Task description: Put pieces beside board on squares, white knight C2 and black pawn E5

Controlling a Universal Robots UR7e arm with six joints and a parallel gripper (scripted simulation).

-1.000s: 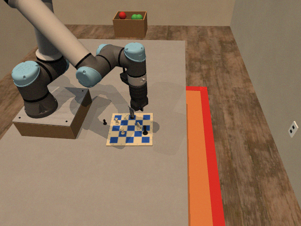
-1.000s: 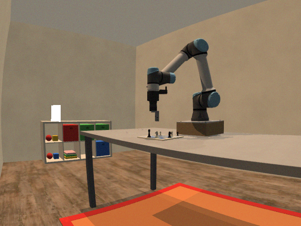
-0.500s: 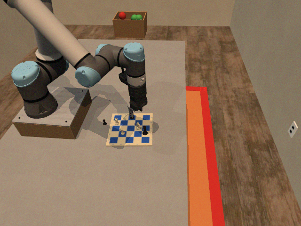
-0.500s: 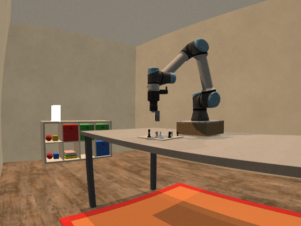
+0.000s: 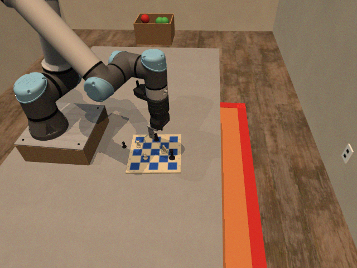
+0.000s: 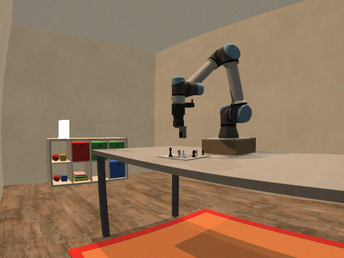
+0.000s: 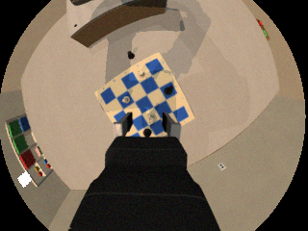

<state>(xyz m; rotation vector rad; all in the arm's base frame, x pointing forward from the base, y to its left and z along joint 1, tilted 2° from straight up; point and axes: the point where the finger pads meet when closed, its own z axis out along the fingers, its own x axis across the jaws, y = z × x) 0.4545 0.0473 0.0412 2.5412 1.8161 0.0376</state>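
The black pawn is 160 mm behind my hand and 110 mm below it. The rest, counted from my hand: white knight 110 mm below, 30 mm ahead; white pawn 110 mm below, 50 mm to the right, 40 mm behind; chessboard 130 mm below, 10 mm to the right, 10 mm behind.
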